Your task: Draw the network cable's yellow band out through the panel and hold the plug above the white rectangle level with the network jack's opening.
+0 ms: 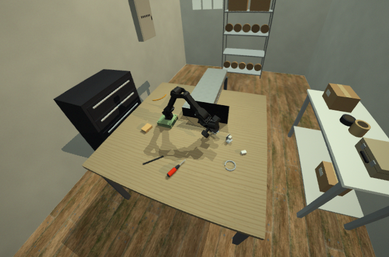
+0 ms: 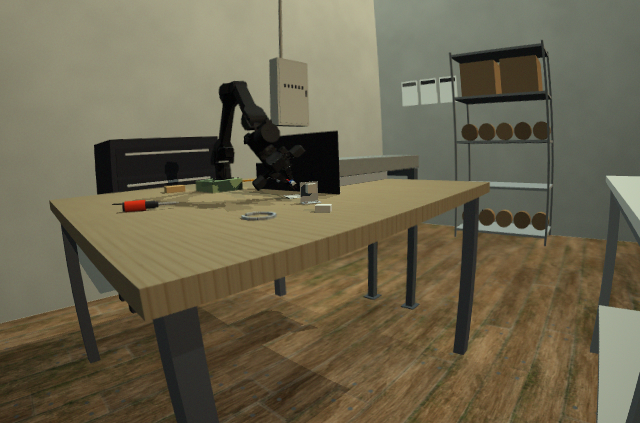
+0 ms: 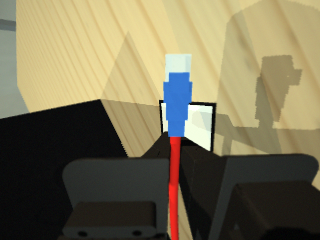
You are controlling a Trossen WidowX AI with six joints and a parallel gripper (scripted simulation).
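Now: the white rectangle 30 mm to the left of my hand and 50 mm below it. Also, from my hand: small white block (250 mm ahead, 160 mm to the right, 50 mm below); clear plug (30 mm ahead, 20 mm to the right); red screwdriver (190 mm behind, 370 mm to the right, 40 mm below).
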